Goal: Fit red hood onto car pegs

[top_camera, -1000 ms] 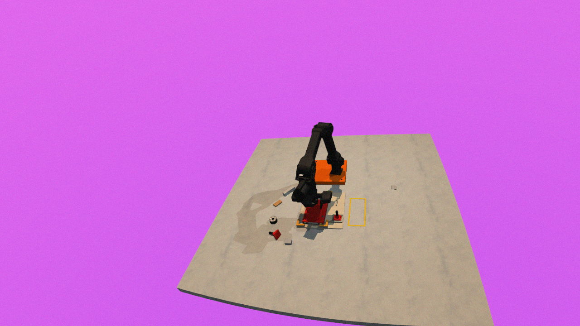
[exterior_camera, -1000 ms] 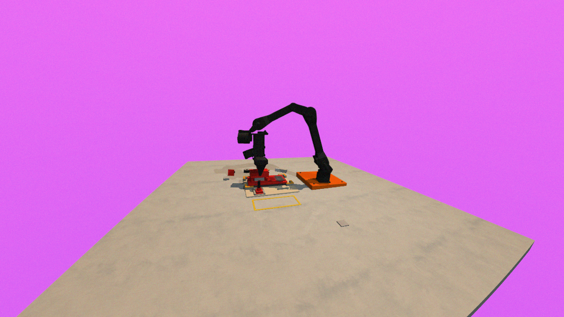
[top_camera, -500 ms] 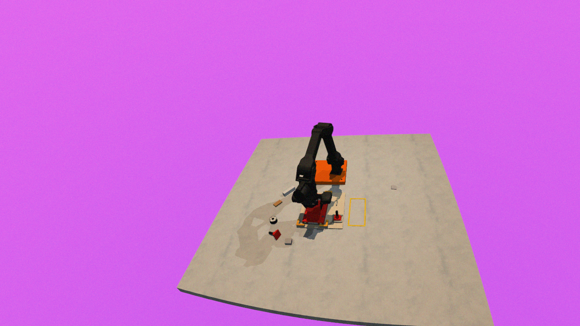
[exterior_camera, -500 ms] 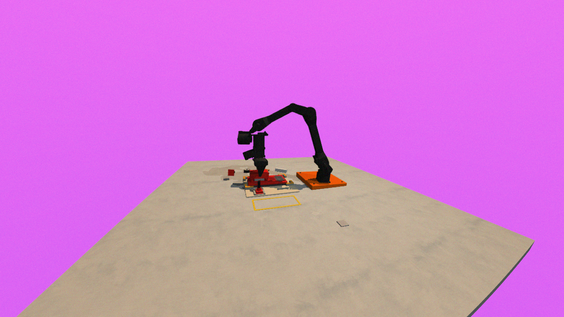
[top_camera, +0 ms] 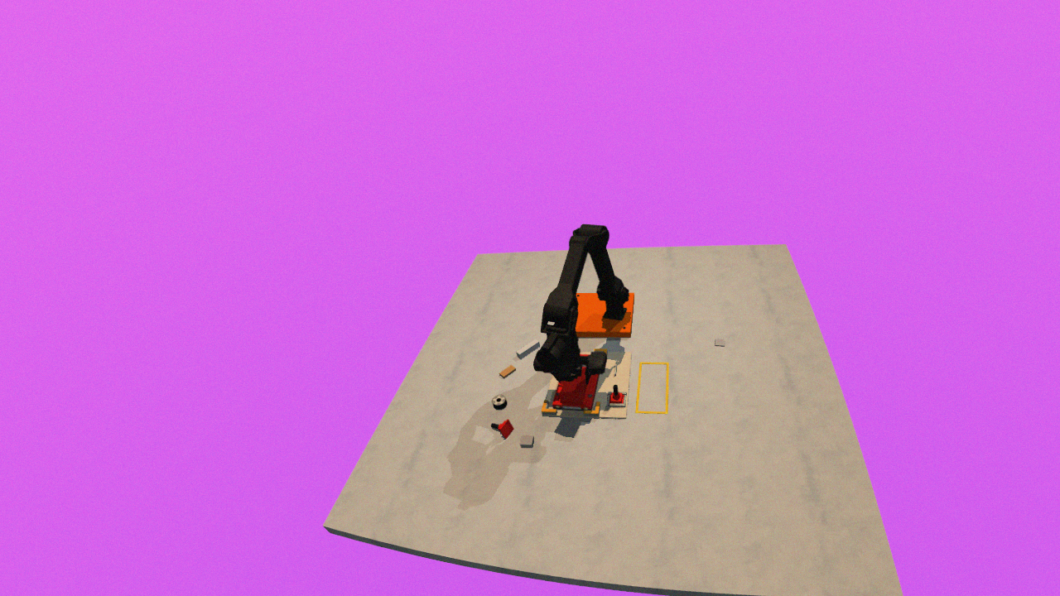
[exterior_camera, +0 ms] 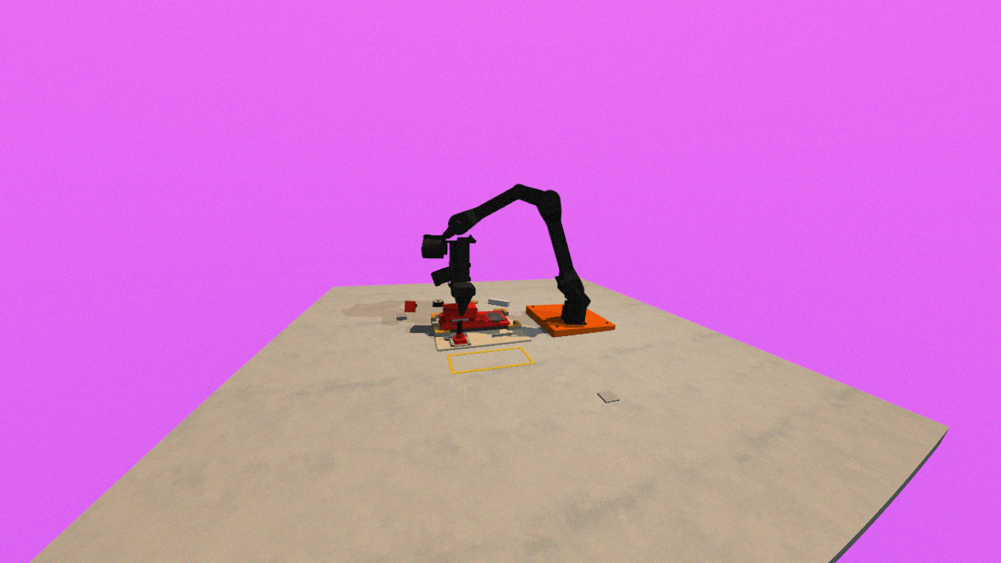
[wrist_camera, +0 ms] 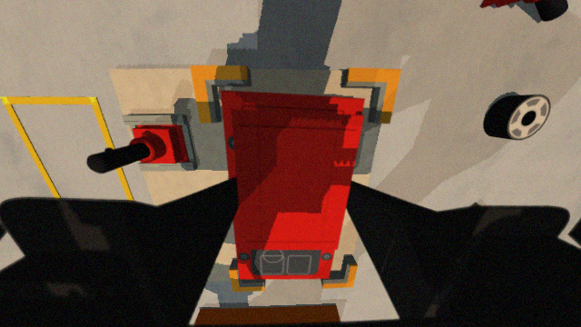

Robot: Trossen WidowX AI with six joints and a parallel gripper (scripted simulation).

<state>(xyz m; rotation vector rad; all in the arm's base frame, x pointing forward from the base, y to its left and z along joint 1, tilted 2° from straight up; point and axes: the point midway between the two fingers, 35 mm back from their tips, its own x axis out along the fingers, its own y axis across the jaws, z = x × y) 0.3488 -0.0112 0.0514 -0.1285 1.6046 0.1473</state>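
Right now my gripper tip is 20 mm above the grey engine block and 10 mm to the right of it. Also, from my gripper tip: jig 40 mm below, 40 mm behind, 10 mm to the left; red hood right at my gripper tip; black wheel 200 mm to the right, 90 mm ahead, 40 mm below.
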